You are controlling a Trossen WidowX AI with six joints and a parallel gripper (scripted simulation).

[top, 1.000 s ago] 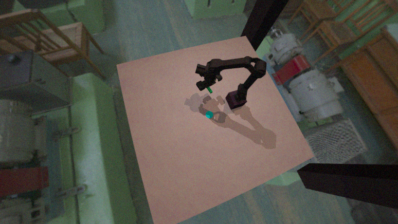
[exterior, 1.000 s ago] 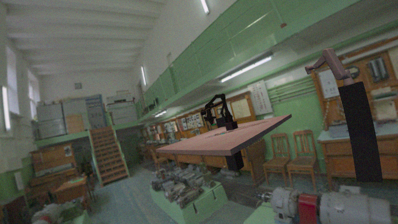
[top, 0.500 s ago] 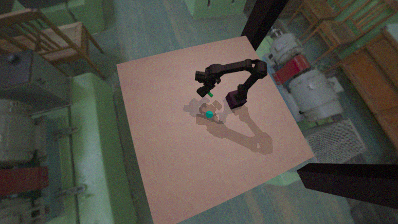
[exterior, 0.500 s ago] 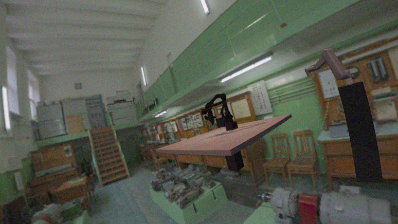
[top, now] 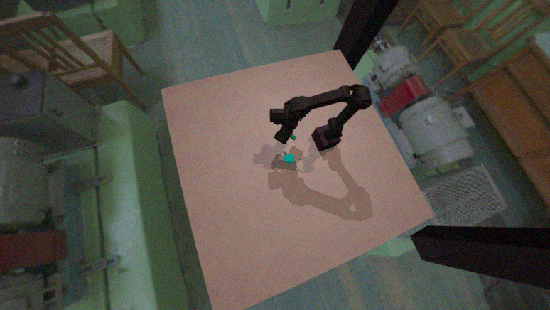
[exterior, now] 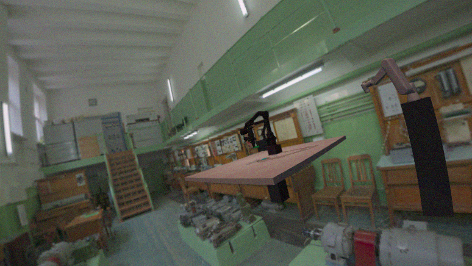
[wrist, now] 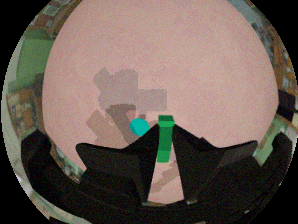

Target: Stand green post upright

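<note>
Right now the green post is 10 mm behind my gripper tip and 20 mm to the left of it. The rest, counted from my gripper tip: cyan circle (10 mm ahead, 100 mm to the left, 140 mm below).
</note>
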